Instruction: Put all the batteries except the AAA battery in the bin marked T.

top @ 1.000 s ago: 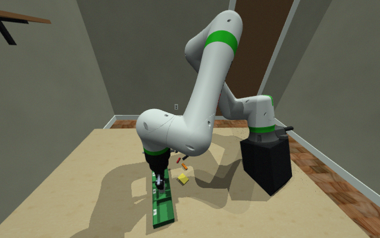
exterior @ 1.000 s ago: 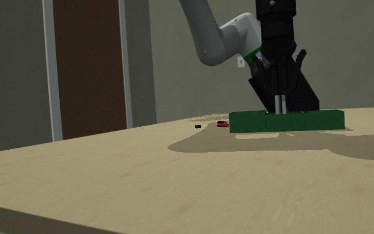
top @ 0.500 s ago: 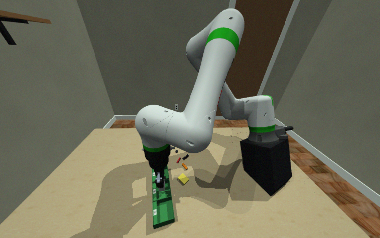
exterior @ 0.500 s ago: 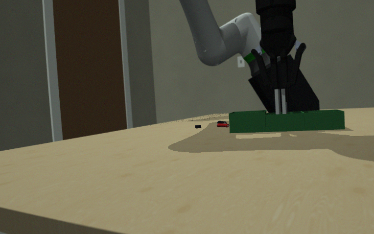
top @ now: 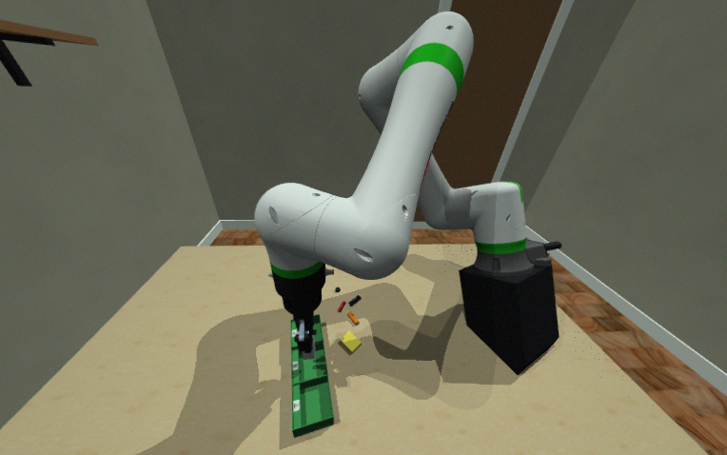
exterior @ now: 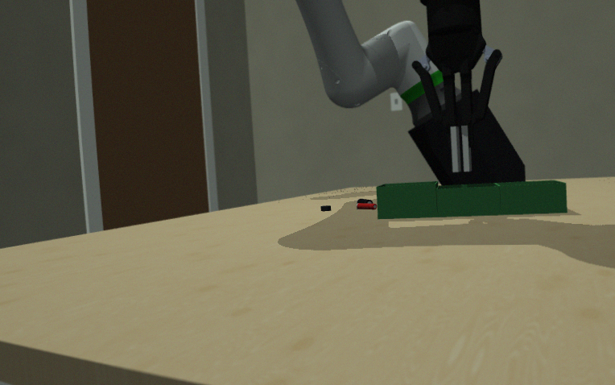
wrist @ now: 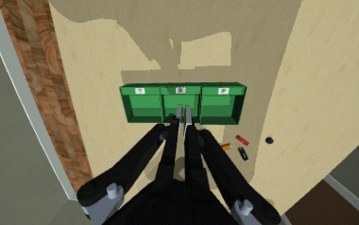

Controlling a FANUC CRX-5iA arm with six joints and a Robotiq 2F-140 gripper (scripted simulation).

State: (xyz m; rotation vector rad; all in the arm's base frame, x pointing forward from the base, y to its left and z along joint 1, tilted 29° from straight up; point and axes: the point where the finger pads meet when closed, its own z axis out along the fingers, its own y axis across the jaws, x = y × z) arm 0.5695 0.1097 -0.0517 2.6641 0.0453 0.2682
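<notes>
Right now the orange battery is 12 cm behind my hand, 13 cm to the right of it and 9 cm below it. The rest, counted from my hand: flat yellow block (11 cm behind, 5 cm to the right, 9 cm below); green three-compartment bin row (1 cm to the left, 7 cm below); red battery (9 cm behind, 18 cm to the right, 9 cm below).
</notes>
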